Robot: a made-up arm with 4 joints. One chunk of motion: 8 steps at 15 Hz.
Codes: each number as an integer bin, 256 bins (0 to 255) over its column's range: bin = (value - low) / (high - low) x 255, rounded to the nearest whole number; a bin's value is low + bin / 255 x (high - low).
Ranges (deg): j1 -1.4..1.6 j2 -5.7..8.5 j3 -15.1..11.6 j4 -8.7..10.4
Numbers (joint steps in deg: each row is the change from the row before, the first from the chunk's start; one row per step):
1: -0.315 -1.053 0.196 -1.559
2: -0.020 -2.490 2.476 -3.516
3: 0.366 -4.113 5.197 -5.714
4: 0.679 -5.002 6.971 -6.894
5: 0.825 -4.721 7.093 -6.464
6: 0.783 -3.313 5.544 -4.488
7: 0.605 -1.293 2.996 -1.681
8: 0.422 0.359 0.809 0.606
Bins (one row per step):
1: 92 83 146 95
2: 117 58 168 69
3: 150 28 194 40
4: 177 13 211 24
5: 189 18 212 30
6: 186 43 197 56
7: 170 79 173 94
8: 155 109 152 124

